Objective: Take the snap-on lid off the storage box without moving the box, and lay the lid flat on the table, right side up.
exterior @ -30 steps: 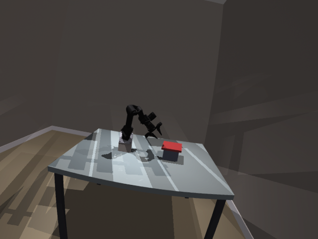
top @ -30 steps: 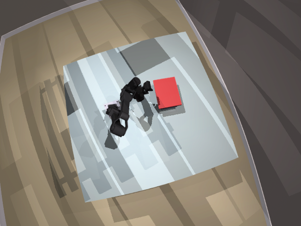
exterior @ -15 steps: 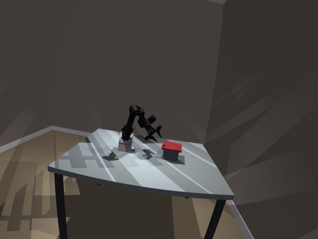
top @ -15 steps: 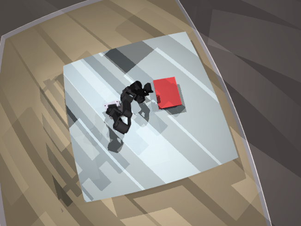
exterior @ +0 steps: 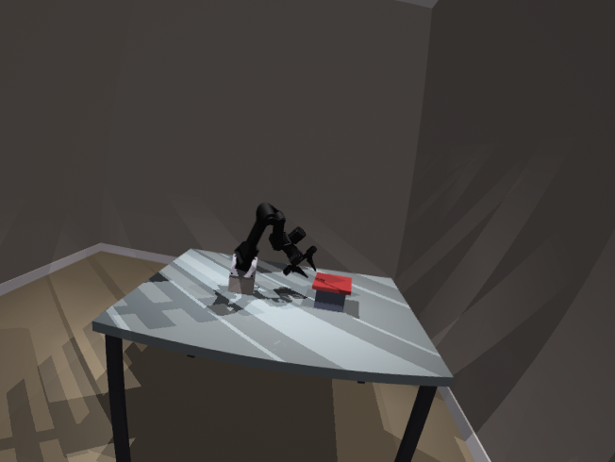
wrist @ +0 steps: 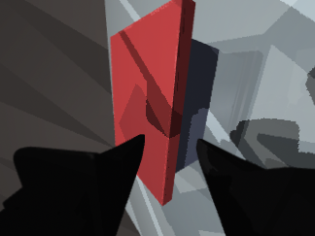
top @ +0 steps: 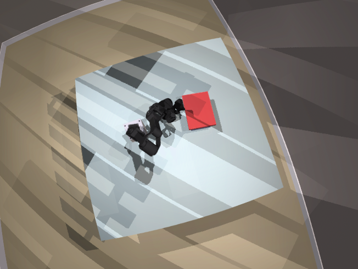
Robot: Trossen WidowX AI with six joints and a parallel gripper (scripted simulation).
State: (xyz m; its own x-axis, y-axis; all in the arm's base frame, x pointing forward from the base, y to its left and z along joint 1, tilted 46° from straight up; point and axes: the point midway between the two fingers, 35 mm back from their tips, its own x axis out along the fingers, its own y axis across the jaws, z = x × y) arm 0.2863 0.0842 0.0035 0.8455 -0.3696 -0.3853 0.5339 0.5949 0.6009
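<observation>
The red lid is 10 cm ahead of my gripper tip and 2 cm below it. Round my gripper tip: dark storage box (10 cm ahead, 7 cm below).
</observation>
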